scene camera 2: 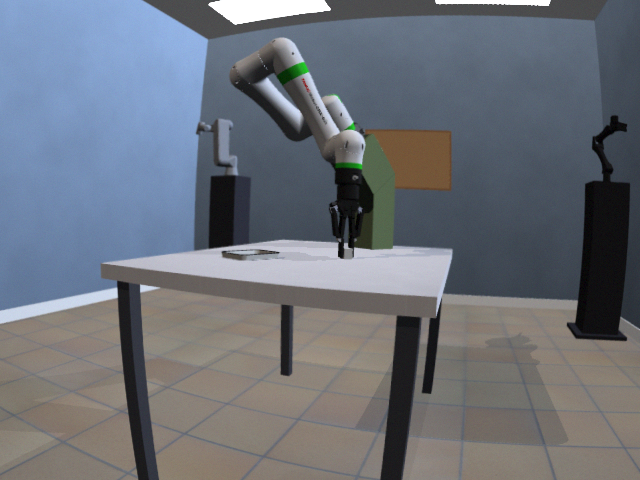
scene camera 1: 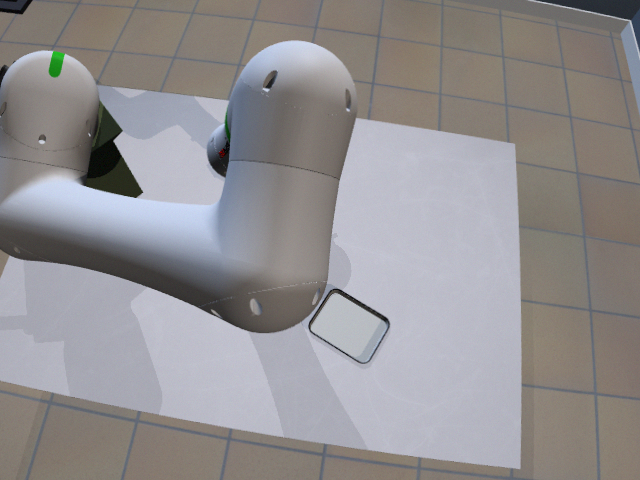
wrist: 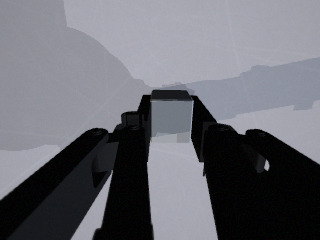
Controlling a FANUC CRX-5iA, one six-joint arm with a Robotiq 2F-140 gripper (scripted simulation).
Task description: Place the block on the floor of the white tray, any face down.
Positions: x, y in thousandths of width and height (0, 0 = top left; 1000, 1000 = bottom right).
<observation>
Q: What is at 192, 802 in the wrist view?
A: The gripper.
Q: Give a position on a pale grey block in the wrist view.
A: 536, 465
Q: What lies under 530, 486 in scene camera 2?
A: The gripper.
</observation>
